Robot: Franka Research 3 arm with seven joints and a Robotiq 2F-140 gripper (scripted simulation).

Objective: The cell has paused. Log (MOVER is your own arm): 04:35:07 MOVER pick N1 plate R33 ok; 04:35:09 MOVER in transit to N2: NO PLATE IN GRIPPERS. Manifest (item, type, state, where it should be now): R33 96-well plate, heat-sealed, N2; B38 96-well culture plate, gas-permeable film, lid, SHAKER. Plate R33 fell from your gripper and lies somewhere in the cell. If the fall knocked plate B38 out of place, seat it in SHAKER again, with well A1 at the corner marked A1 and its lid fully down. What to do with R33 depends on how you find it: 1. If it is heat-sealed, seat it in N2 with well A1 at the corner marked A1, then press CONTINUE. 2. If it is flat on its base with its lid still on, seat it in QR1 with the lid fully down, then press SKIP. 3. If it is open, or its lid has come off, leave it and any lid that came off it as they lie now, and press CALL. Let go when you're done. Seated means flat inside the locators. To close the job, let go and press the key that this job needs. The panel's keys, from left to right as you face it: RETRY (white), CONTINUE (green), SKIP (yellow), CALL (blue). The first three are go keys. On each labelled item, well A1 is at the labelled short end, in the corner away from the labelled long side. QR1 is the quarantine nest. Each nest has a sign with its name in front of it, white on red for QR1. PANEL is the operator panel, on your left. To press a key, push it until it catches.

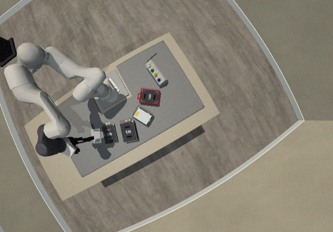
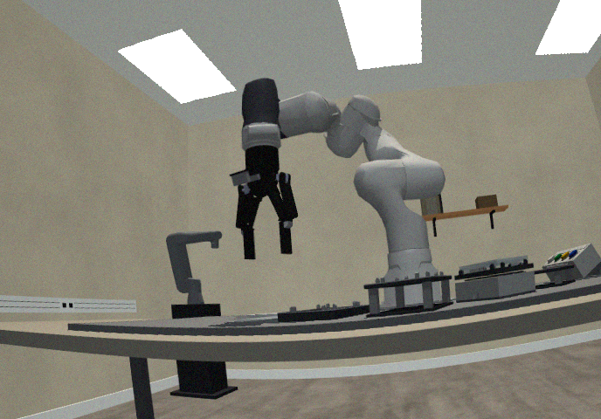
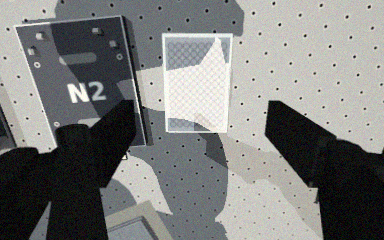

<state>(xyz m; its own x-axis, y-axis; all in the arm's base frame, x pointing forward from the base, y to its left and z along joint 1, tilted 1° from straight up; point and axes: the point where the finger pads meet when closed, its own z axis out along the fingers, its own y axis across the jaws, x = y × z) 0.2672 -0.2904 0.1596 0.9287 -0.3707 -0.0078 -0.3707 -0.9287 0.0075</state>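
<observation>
The flat white plate lies 150 mm below my hand. Round my hand: QR1 nest 70 mm behind, 590 mm to the left, 130 mm below.
</observation>
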